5 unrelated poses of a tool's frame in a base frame.
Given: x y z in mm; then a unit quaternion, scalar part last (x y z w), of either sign.
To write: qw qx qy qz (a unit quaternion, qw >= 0); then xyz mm. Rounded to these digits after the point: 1 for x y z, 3 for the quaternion.
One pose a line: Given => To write
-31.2 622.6 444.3 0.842 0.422 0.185 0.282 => 0.282 0.842 0.422 0.185 -31.2 622.6 444.3
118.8 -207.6 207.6 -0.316 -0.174 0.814 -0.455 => 0.455 0.316 0.174 -0.814 118.8 -207.6 207.6
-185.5 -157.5 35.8 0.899 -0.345 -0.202 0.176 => 0.176 0.899 -0.345 -0.202 -185.5 -157.5 35.8
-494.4 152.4 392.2 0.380 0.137 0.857 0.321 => 0.321 0.380 0.137 0.857 -494.4 152.4 392.2
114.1 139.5 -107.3 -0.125 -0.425 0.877 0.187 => 0.187 -0.125 -0.425 0.877 114.1 139.5 -107.3
